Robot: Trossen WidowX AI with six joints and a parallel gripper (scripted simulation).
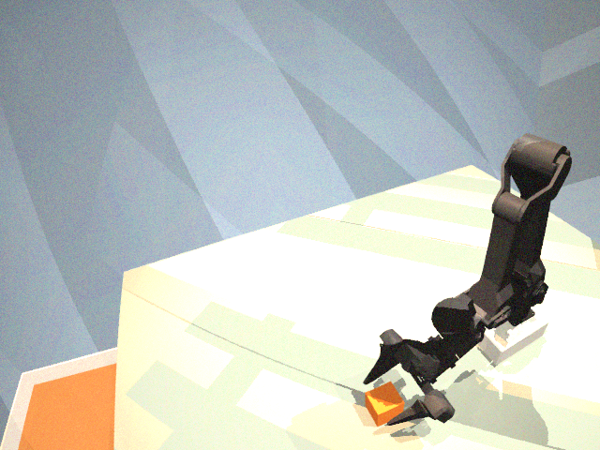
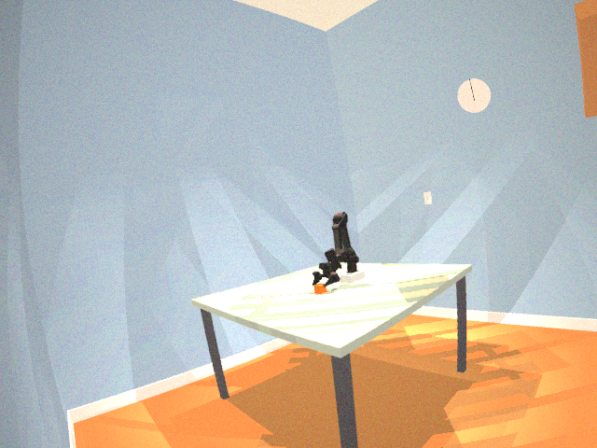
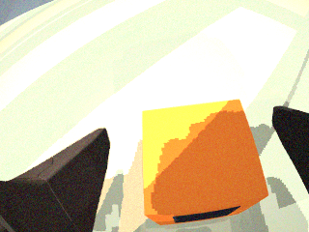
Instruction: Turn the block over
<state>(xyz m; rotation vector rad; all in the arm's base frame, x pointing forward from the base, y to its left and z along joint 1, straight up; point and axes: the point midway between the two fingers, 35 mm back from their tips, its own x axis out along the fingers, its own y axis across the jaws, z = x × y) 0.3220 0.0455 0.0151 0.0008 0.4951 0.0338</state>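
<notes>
Right now the orange block is 3 cm behind my gripper tip and 2 cm below it.
</notes>
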